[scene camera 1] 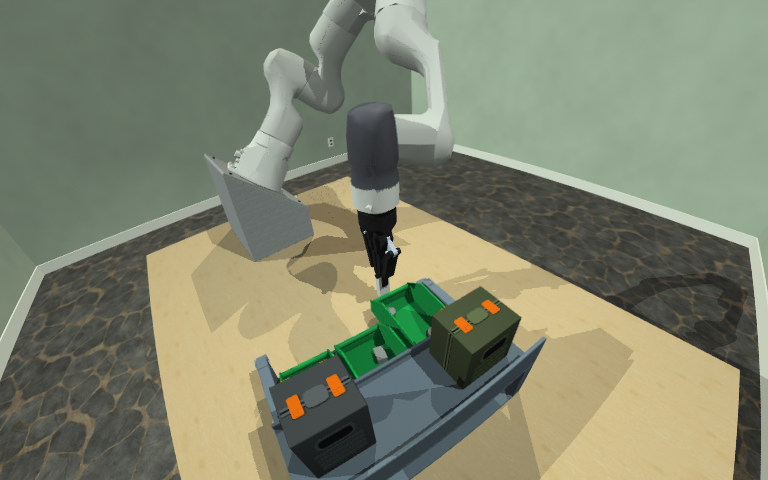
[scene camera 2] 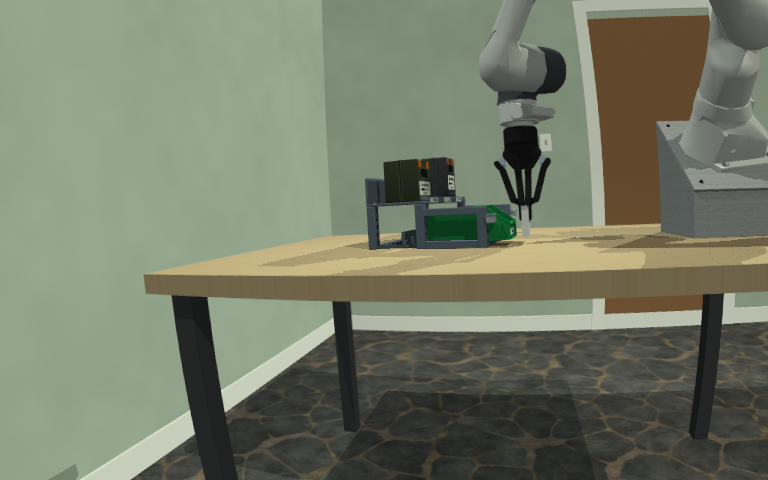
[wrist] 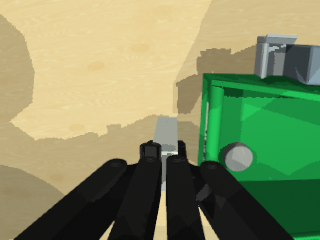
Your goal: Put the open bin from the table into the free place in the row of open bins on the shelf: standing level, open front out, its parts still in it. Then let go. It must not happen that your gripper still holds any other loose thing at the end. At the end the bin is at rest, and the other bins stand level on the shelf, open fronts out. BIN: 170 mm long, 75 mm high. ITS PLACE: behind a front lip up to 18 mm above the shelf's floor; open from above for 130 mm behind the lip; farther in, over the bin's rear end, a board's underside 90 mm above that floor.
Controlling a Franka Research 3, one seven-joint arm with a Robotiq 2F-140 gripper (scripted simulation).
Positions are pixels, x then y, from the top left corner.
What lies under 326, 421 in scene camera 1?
A dark grey box.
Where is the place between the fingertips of the gripper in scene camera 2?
526, 236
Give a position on a dark grey box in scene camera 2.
At 441, 169
